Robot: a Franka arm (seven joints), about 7 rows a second.
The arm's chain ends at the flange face. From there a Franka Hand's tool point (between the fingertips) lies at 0.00 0.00 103.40 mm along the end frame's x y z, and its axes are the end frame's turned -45 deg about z.
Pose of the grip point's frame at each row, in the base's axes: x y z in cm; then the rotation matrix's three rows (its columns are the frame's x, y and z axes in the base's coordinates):
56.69 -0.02 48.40; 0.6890 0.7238 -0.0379; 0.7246 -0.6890 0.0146; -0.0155 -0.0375 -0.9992
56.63 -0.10 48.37; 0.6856 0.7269 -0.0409; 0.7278 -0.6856 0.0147; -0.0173 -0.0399 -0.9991
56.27 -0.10 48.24; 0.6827 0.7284 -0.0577; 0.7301 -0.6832 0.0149; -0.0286 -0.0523 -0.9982
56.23 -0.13 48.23; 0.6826 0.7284 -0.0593; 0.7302 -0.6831 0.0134; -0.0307 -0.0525 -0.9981
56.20 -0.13 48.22; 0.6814 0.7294 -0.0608; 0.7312 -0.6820 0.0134; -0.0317 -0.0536 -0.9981
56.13 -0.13 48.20; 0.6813 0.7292 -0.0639; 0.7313 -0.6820 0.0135; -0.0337 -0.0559 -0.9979
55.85 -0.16 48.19; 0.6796 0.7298 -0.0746; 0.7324 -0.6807 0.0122; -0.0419 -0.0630 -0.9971
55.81 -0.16 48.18; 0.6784 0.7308 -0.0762; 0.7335 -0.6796 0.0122; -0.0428 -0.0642 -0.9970
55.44 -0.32 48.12; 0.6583 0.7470 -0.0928; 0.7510 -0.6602 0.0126; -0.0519 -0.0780 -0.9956
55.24 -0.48 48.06; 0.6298 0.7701 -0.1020; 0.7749 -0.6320 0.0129; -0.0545 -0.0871 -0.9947
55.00 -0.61 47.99; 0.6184 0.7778 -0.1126; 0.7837 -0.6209 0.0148; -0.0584 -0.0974 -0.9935
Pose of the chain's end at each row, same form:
57.08 -0.17 58.73; 0.9990 0.0246 -0.0379; 0.0252 -0.9996 0.0146; -0.0375 -0.0156 -0.9992
57.05 -0.25 58.70; 0.9988 0.0292 -0.0409; 0.0298 -0.9994 0.0147; -0.0404 -0.0160 -0.9991
56.87 -0.25 58.56; 0.9978 0.0323 -0.0577; 0.0332 -0.9994 0.0149; -0.0572 -0.0168 -0.9982
56.84 -0.27 58.55; 0.9977 0.0324 -0.0593; 0.0333 -0.9994 0.0134; -0.0588 -0.0154 -0.9981
56.83 -0.27 58.54; 0.9976 0.0339 -0.0608; 0.0348 -0.9993 0.0134; -0.0603 -0.0155 -0.9981
56.79 -0.27 58.52; 0.9974 0.0339 -0.0639; 0.0349 -0.9994 0.0135; -0.0634 -0.0157 -0.9979
56.62 -0.29 58.50; 0.9966 0.0355 -0.0746; 0.0366 -0.9992 0.0122; -0.0742 -0.0149 -0.9971
56.60 -0.29 58.49; 0.9965 0.0371 -0.0762; 0.0381 -0.9992 0.0122; -0.0757 -0.0151 -0.9970
56.40 -0.45 58.41; 0.9937 0.0627 -0.0928; 0.0642 -0.9979 0.0126; -0.0919 -0.0185 -0.9956
56.29 -0.61 58.35; 0.9899 0.0992 -0.1020; 0.1010 -0.9948 0.0129; -0.1001 -0.0231 -0.9947
56.16 -0.76 58.26; 0.9873 0.1127 -0.1126; 0.1151 -0.9932 0.0148; -0.1102 -0.0276 -0.9935

